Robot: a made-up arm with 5 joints. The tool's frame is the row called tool. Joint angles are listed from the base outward.
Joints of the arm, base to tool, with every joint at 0 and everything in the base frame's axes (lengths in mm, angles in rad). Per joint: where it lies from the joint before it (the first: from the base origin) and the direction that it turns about. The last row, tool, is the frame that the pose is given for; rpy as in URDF.
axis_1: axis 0 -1 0 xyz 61.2 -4.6 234.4
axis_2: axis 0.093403 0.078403 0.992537 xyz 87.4 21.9 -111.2
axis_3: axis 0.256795 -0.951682 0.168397 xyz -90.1 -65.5 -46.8
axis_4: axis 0.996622 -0.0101 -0.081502 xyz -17 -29.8 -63.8
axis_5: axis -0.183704 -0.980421 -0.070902 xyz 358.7 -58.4 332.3
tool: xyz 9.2 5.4 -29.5 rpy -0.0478 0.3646 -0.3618
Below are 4 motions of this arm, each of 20 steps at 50 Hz.
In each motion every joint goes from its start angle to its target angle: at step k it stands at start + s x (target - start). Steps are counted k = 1, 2, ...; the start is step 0. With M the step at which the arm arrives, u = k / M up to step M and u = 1 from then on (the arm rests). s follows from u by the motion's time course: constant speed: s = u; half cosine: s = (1 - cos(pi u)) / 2; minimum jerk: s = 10 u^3 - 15 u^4 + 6 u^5.
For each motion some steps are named. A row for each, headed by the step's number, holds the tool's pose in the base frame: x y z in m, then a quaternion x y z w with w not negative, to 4 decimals.
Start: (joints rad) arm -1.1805 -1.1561 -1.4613 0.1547 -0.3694
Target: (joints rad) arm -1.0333 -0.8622 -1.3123 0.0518 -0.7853
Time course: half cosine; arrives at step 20
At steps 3, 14, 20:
3: -0.2867 -0.3176 0.1792 0.0353 -0.7424 0.6338 0.2144
14: -0.2005 -0.3406 0.0464 -0.0103 -0.8165 0.5316 0.2249
20: -0.1717 -0.3401 0.0125 -0.0169 -0.8339 0.5017 0.2295

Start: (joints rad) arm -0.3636 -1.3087 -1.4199 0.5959 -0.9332
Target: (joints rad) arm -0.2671 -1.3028 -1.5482 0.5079 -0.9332
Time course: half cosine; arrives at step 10
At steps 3, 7, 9, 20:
3: -0.2776 -0.2549 0.0547 -0.5896 -0.6027 0.5347 0.0564
7: -0.2656 -0.2506 0.0186 -0.5867 -0.6271 0.5060 0.0801
9: -0.2614 -0.2490 0.0074 -0.5854 -0.6348 0.4967 0.0870
20: -0.2609 -0.2487 0.0059 -0.5852 -0.6358 0.4955 0.0879

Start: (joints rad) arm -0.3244 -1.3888 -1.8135 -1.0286 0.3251
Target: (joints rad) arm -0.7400 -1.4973 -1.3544 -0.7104 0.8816
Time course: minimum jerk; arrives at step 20
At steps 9, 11, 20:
9: -0.1413 -0.1148 -0.2911 -0.1874 0.8470 -0.3349 0.3679
11: -0.1645 -0.1606 -0.2537 -0.2357 0.8087 -0.3766 0.3855
20: -0.1942 -0.2484 -0.1527 -0.3592 0.7089 -0.4373 0.4210

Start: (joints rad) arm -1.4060 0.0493 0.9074 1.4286 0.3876
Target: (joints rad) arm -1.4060 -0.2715 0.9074 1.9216 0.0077
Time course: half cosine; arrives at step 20
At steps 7, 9, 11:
7: 0.0767 -0.3658 -0.1458 0.7119 0.3248 -0.3314 0.5272
9: 0.0624 -0.3687 -0.1447 0.7297 0.3248 -0.3177 0.5110
11: 0.0478 -0.3710 -0.1432 0.7483 0.3233 -0.3013 0.4947

